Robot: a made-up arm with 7 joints.
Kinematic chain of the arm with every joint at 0, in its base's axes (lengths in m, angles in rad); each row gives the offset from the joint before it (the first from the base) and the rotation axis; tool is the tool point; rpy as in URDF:
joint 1: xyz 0 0 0.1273 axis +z
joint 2: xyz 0 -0.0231 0.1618 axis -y
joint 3: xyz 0 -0.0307 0.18 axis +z
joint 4: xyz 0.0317 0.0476 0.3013 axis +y
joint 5: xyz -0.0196 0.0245 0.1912 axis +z
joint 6: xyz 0 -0.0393 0.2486 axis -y
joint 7: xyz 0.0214 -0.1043 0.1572 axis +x
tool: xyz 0 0 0 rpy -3.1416 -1.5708 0
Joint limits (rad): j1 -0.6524..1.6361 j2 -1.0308..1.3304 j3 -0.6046..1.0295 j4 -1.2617..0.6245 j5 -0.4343..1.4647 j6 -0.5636..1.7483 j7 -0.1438..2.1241
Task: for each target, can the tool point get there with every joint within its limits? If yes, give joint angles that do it. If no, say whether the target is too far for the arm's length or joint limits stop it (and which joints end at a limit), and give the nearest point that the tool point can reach.
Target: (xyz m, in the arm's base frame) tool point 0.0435 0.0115 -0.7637
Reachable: no: joint limits stop it (at a limit: joint 1, joint 2, joint 4, joint 5) | nearest point 0.0839 -0.5318 -0.1008 | short by 0.858 m
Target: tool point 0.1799 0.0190 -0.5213
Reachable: no: joint limits stop it (at a limit: joint 1, joint 2, joint 4, joint 5) | nearest point 0.1639 -0.5044 -0.0746 | short by 0.688 m
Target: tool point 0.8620 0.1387 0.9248
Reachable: yes | joints 0.3119 -0.7705 -0.1972 0.1344 0.3964 -0.1583 1.0285
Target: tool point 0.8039 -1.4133 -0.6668
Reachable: no: too far | nearest point 0.3406 -0.8466 0.0393 | short by 1.017 m
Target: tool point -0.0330 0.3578 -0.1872
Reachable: no: joint limits stop it (at a limit: joint 1, joint 2, joint 4, joint 5) | nearest point -0.2751 0.4549 -0.0079 | short by 0.317 m
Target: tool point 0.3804 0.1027 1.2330
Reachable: yes | joints 1.1457 -0.5342 0.7193 -0.8707 0.9043 0.1118 1.1044
